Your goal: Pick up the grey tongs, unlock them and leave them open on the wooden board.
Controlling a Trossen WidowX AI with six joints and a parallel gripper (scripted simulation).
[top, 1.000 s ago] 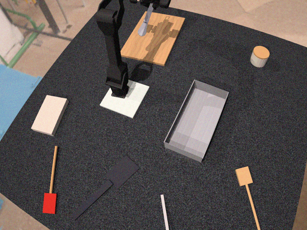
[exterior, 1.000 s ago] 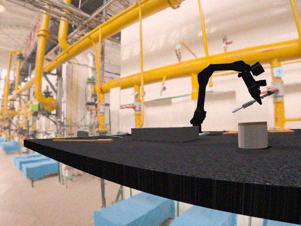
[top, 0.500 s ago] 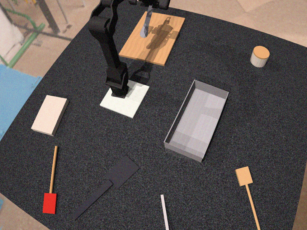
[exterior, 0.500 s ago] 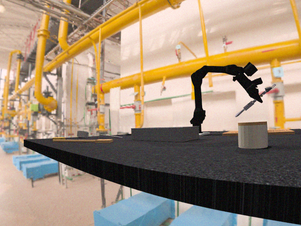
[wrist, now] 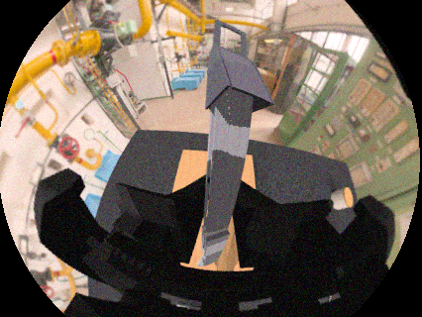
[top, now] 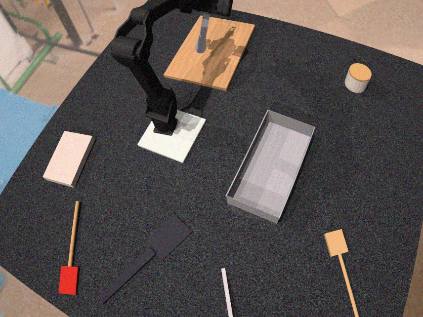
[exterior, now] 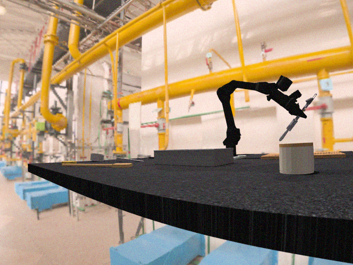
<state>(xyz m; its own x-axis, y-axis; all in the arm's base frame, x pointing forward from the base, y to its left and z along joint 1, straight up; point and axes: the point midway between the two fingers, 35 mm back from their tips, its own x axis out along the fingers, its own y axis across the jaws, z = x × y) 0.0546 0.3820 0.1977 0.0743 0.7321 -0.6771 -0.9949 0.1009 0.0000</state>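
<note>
Right now the wooden board is 10 mm behind my gripper tip, 30 mm to the right of it and 180 mm below it. The rest, counted from my gripper tip: lidded jar: 540 mm ahead, 80 mm to the right, 150 mm below; then pale block: 350 mm behind, 590 mm to the right, 170 mm below; then grey roasting tin: 300 mm ahead, 470 mm to the right, 160 mm below.
</note>
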